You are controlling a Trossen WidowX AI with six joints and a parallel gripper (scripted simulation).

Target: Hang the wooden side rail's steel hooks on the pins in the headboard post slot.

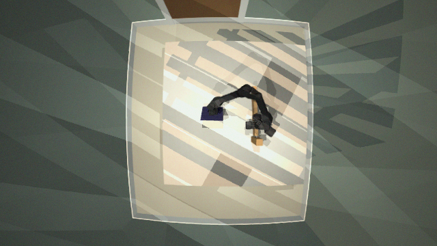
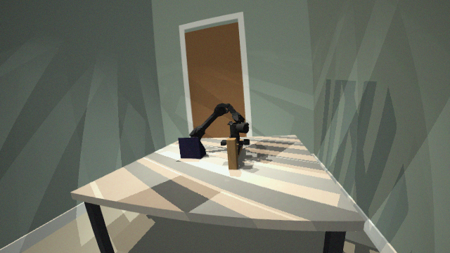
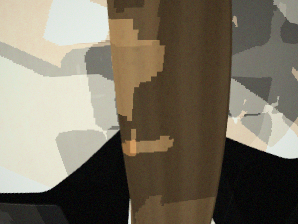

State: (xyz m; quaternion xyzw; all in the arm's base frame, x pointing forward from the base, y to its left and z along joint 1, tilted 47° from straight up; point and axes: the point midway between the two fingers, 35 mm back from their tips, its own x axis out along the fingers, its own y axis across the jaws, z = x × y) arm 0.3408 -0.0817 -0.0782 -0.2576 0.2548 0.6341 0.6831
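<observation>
Right now the headboard post is 120 mm to the right of my gripper tip and 40 mm above it.
</observation>
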